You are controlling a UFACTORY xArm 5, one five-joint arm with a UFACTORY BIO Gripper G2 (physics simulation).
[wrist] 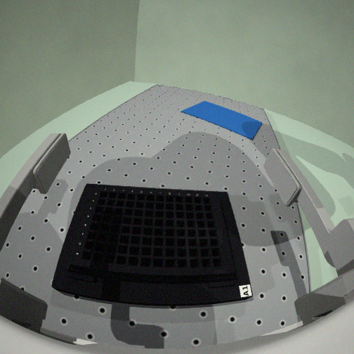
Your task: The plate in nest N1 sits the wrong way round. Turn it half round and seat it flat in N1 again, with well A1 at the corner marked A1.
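The black plate [155,227] lies in the black nest [150,295] in the lower middle of the wrist view, its grid of wells facing up. Small pale marks run along its far edge and its left edge. The white A1 label [244,291] is on the nest's near right corner. Which well is A1 cannot be read. My gripper [169,170] is open, with nothing between its fingers. One finger shows left of the plate and the other right of it in the view, both apart from it.
A grey board [202,314] with rows of small holes carries the nest. A flat blue rectangle [222,119] lies at the board's far right end. Pale green surface [327,280] shows beyond the board's right edge, and green walls [240,45] stand behind. Shadows fall across the board.
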